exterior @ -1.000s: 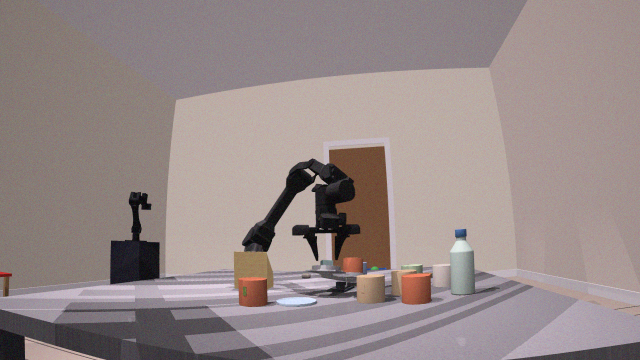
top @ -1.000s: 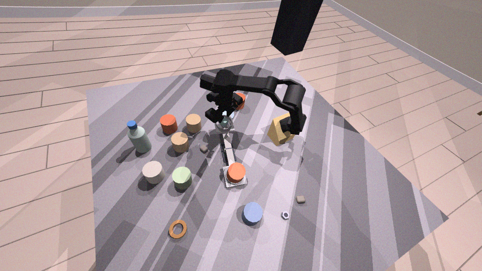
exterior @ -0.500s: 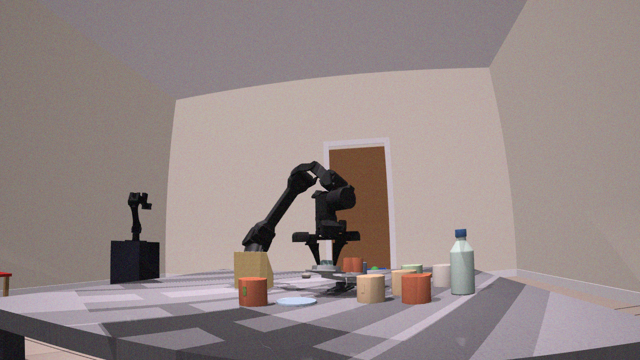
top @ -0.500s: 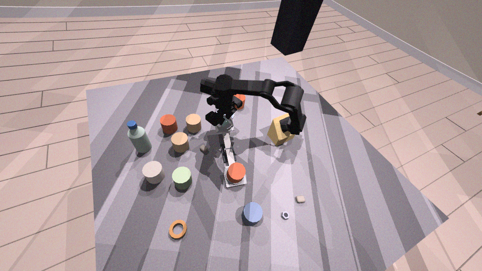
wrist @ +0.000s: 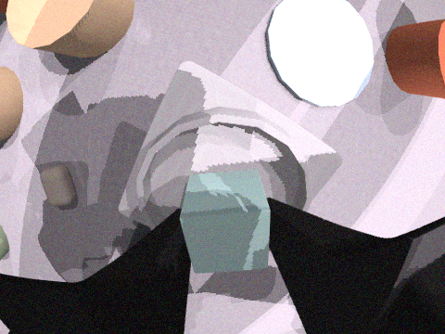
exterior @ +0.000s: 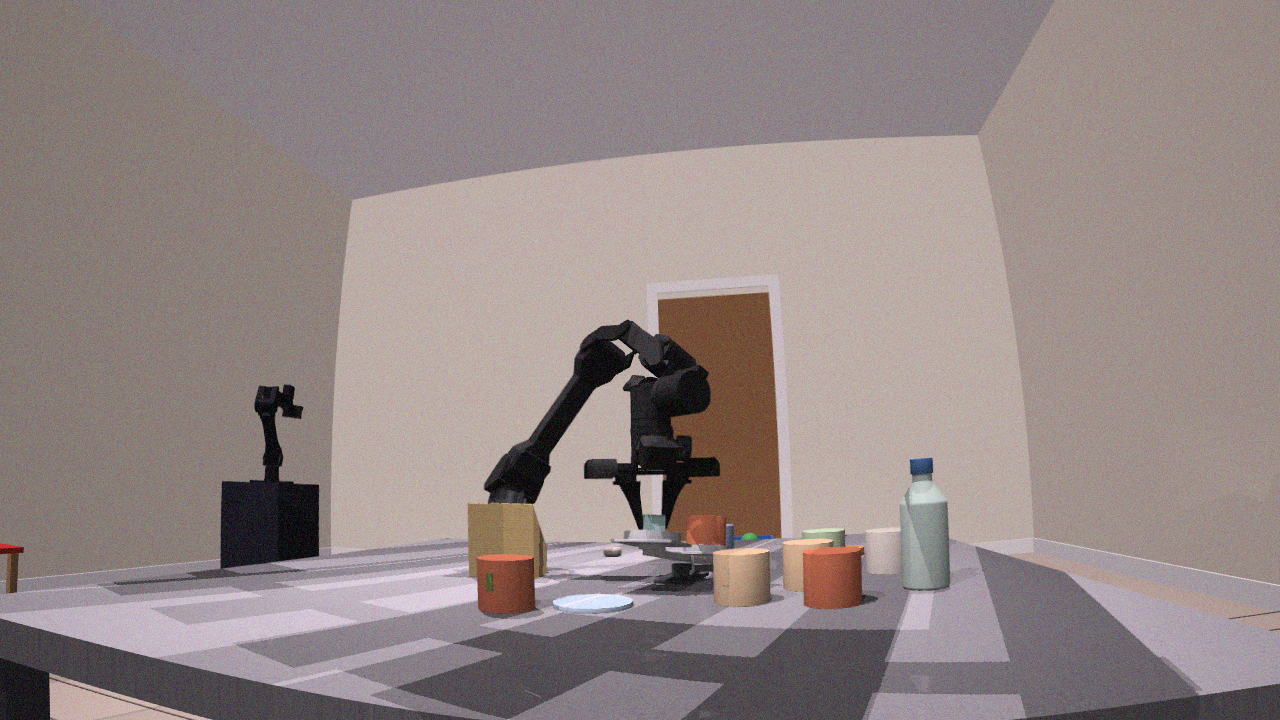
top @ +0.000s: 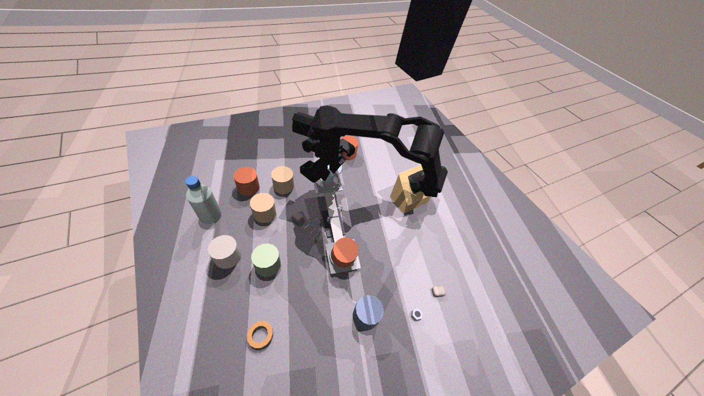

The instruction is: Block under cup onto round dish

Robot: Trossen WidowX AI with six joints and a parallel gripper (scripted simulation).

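Right now my gripper tip is 11 cm to the left of the round pale blue dish, 9 cm above it and 7 cm past it. The rest, counted from my gripper tip: balance: 12 cm to the left, 5 cm below, 4 cm ahead; then teal block: right at my gripper tip; then green cup: 29 cm ahead, 16 cm to the left, 5 cm below.
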